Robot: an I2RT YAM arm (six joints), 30 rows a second.
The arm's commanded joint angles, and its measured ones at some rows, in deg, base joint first. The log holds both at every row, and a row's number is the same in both.
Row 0, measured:
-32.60 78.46 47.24 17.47 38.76 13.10
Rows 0 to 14, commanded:
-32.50 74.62 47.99 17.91 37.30 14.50
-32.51 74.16 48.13 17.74 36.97 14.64
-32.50 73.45 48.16 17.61 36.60 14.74
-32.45 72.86 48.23 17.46 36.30 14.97
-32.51 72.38 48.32 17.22 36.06 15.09
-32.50 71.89 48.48 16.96 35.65 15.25
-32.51 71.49 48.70 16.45 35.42 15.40
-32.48 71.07 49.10 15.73 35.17 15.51
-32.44 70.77 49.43 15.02 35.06 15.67
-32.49 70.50 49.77 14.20 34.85 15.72
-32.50 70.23 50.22 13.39 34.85 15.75
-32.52 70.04 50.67 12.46 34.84 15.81
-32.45 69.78 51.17 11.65 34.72 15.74
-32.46 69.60 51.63 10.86 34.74 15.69
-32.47 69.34 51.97 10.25 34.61 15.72
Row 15, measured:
-32.60 71.48 48.34 13.02 35.27 14.55
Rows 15 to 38, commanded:
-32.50 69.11 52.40 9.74 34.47 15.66
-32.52 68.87 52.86 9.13 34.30 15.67
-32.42 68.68 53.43 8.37 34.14 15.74
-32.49 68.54 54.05 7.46 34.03 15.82
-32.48 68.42 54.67 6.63 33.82 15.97
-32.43 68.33 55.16 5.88 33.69 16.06
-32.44 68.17 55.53 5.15 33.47 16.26
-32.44 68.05 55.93 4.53 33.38 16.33
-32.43 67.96 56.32 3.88 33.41 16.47
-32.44 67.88 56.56 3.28 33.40 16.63
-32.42 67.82 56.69 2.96 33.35 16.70
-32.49 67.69 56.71 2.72 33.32 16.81
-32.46 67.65 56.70 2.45 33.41 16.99
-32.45 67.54 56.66 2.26 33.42 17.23
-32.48 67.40 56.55 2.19 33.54 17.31
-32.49 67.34 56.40 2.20 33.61 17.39
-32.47 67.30 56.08 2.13 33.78 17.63
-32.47 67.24 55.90 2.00 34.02 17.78
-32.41 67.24 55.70 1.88 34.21 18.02
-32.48 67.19 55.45 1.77 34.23 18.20
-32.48 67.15 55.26 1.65 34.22 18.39
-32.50 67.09 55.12 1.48 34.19 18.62
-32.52 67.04 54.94 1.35 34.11 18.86
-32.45 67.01 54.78 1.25 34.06 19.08
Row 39, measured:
-32.58 68.84 54.65 1.34 33.56 17.32
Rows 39 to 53, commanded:
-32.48 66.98 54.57 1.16 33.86 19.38
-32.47 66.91 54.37 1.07 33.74 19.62
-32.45 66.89 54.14 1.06 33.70 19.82
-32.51 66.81 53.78 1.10 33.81 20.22
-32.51 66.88 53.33 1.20 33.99 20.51
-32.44 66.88 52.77 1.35 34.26 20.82
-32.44 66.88 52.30 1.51 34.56 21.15
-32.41 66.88 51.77 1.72 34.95 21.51
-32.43 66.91 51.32 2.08 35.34 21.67
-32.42 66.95 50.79 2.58 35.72 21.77
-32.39 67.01 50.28 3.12 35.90 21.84
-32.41 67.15 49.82 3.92 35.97 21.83
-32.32 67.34 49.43 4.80 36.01 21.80
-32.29 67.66 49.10 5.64 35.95 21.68
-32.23 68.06 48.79 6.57 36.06 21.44
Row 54, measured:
-32.58 68.34 49.80 1.56 34.20 20.45
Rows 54 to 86, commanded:
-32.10 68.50 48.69 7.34 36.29 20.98
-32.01 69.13 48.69 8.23 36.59 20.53
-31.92 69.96 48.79 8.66 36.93 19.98
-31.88 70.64 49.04 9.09 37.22 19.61
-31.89 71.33 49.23 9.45 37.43 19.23
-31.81 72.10 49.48 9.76 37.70 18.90
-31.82 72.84 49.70 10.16 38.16 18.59
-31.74 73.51 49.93 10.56 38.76 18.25
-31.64 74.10 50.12 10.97 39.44 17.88
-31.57 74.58 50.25 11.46 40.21 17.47
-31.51 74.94 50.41 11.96 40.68 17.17
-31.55 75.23 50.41 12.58 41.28 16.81
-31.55 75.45 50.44 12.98 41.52 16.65
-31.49 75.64 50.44 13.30 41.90 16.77
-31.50 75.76 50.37 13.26 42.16 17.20
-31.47 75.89 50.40 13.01 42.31 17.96
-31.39 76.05 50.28 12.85 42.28 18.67
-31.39 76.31 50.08 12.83 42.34 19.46
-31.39 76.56 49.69 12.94 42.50 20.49
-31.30 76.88 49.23 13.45 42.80 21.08
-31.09 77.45 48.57 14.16 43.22 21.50
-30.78 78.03 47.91 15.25 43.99 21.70
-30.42 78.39 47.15 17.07 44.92 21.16
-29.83 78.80 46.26 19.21 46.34 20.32
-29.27 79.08 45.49 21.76 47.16 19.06
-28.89 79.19 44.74 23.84 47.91 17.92
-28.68 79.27 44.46 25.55 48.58 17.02
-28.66 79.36 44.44 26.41 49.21 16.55
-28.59 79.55 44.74 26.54 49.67 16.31
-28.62 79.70 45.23 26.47 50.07 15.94
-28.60 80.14 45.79 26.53 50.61 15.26
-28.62 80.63 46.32 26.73 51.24 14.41
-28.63 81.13 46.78 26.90 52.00 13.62
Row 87, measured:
-28.60 80.31 44.38 20.99 46.41 16.71
